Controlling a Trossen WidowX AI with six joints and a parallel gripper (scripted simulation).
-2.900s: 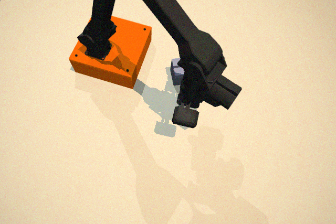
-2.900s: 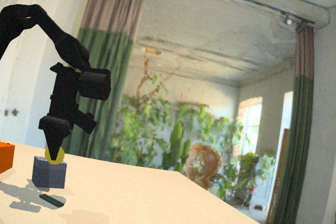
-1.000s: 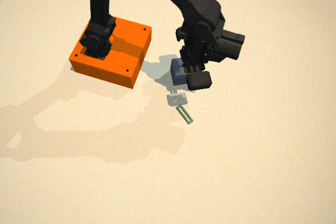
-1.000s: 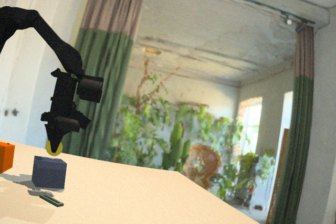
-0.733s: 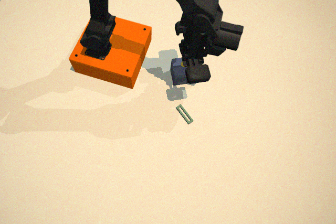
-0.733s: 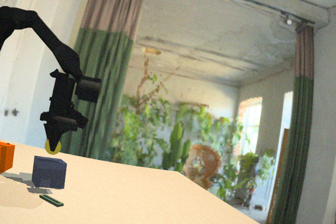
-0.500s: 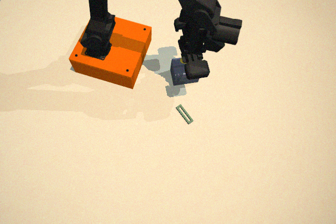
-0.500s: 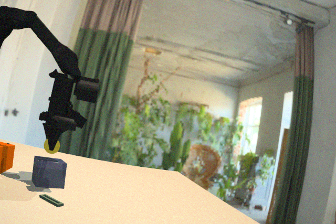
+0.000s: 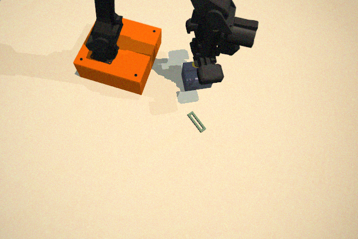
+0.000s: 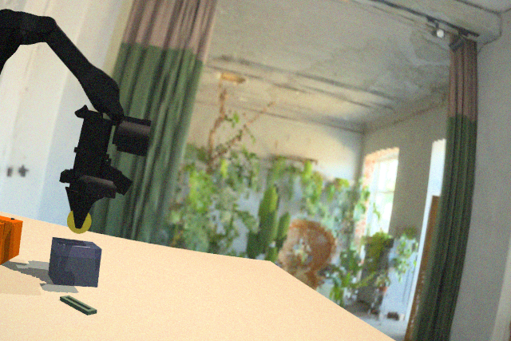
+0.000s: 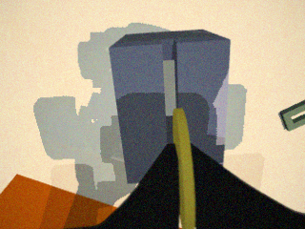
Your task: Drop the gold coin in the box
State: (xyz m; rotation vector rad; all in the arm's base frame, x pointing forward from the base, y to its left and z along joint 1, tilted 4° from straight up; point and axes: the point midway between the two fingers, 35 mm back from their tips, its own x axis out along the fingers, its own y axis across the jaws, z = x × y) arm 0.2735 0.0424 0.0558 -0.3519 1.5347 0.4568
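The coin lies 10 mm above my gripper tip.
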